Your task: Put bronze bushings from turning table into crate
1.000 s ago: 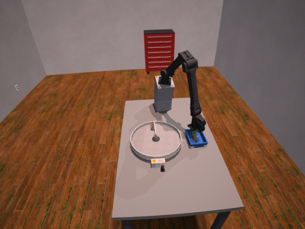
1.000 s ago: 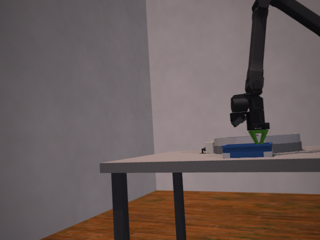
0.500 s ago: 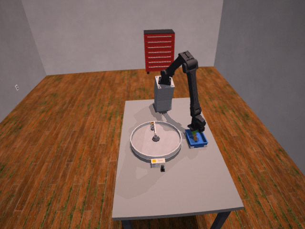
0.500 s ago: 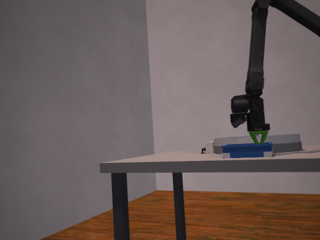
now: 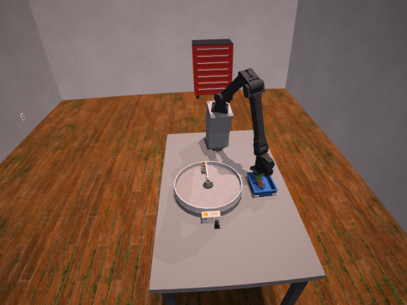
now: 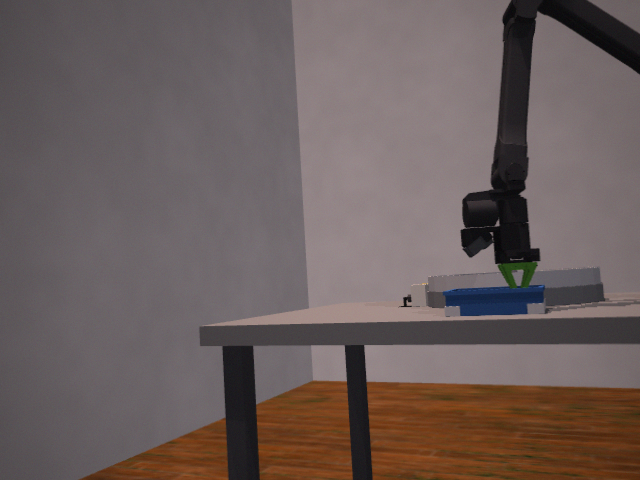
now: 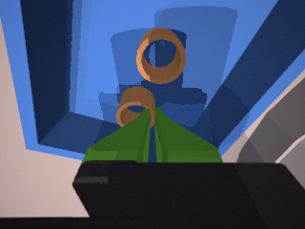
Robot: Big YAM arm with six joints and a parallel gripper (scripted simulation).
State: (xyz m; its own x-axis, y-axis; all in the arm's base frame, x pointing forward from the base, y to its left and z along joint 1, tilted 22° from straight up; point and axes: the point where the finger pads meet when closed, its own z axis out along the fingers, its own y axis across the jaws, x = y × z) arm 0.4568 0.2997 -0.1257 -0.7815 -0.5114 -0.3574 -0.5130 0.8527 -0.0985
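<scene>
Right now the blue crate is 4 cm ahead of my hand, 2 cm to the left of it and 1 cm below it. Round my hand: turning table: 12 cm ahead, 31 cm to the right, 2 cm above.
</scene>
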